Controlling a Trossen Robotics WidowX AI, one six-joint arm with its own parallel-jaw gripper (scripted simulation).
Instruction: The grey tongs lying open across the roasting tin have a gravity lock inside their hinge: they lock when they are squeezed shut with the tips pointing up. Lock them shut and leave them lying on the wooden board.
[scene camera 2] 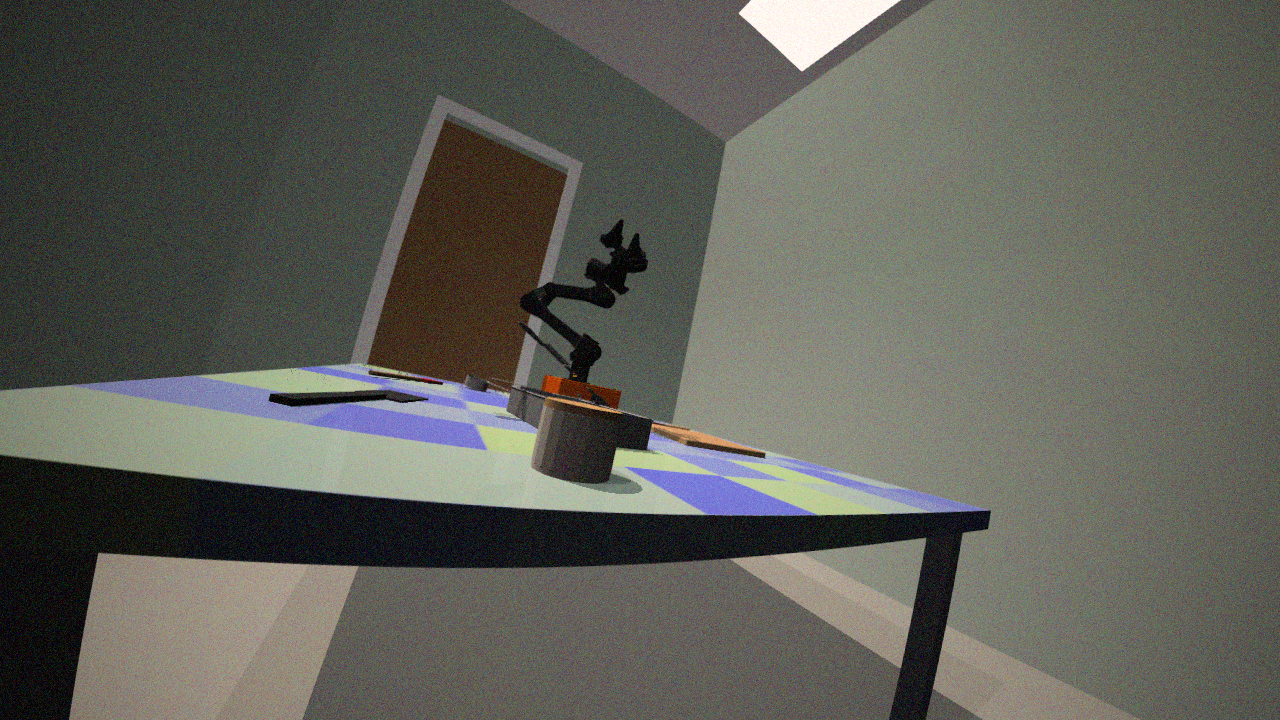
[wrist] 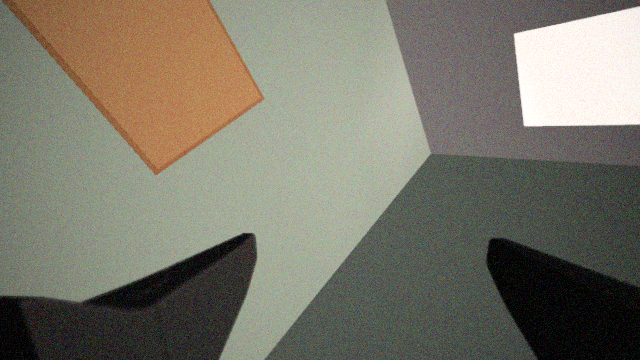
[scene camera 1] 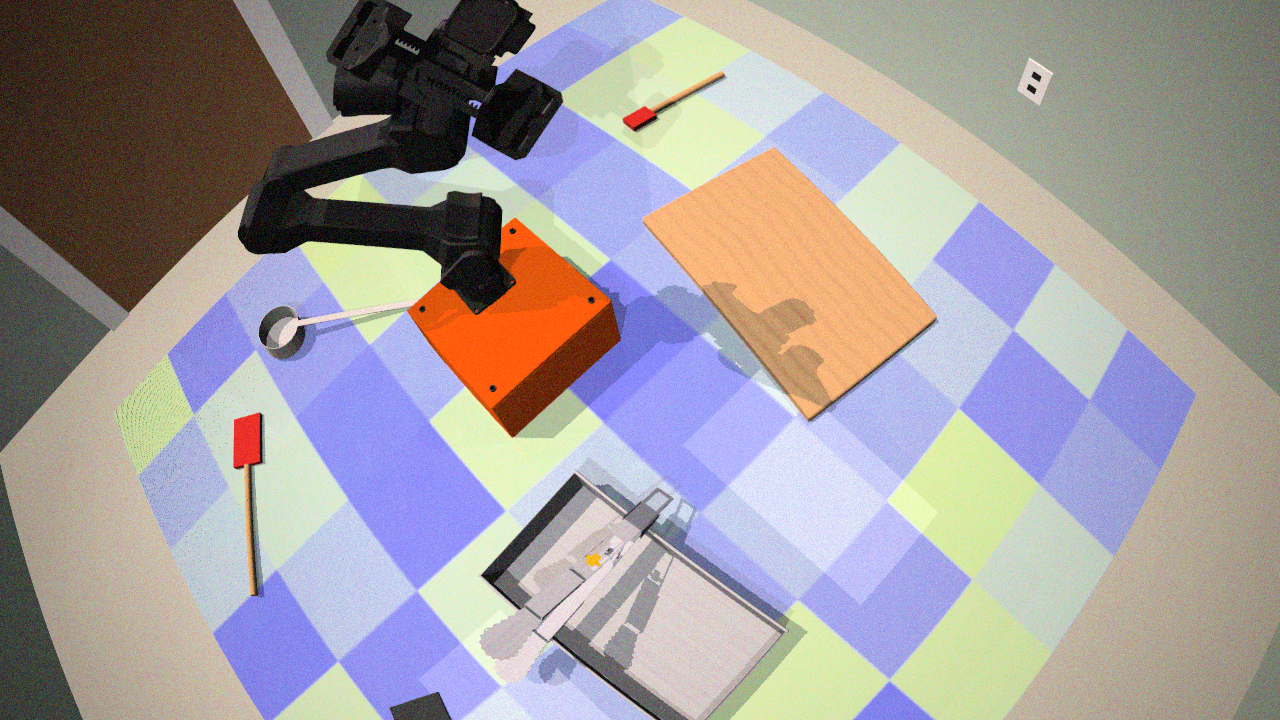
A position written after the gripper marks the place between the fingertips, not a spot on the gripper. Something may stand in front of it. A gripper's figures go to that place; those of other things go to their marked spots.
Labels:
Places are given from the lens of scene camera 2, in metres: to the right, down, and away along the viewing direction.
gripper [scene camera 2: 629,226]: -0.03, -0.39, 1.04
flat dark object [scene camera 2: 291,399]: -0.36, 0.04, 0.34
wooden board [scene camera 2: 697,439]: 0.15, 0.20, 0.92
The marked spots on the wooden board and the flat dark object are 0.79 m apart.

